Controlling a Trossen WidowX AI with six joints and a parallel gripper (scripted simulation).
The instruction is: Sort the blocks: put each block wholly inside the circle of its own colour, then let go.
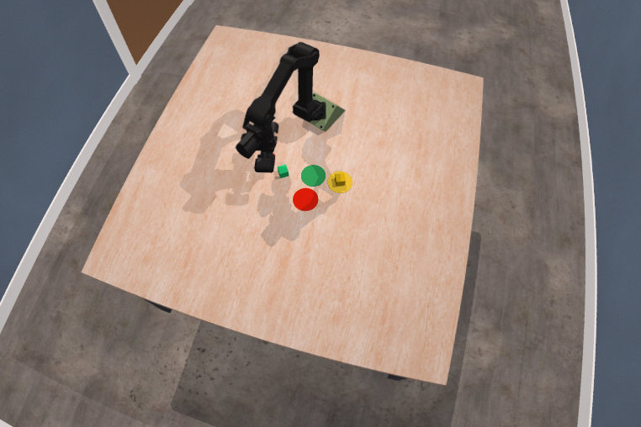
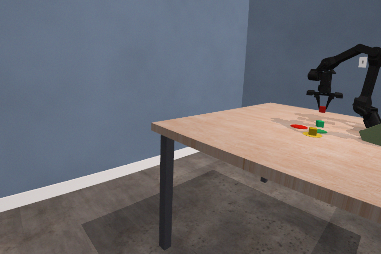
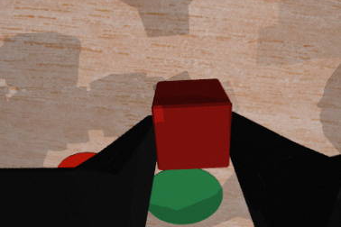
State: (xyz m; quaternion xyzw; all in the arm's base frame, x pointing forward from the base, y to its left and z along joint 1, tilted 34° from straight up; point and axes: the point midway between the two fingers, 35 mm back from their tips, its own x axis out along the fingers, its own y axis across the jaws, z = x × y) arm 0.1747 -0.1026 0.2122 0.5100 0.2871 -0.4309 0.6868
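The red circle is 130 mm below my hand, 120 mm to the left of it and 110 mm ahead of it. From my hand the other things lie so: green block: 110 mm below, 40 mm to the left; green circle: 150 mm to the left, 130 mm below, 10 mm ahead; red block: 40 mm below.
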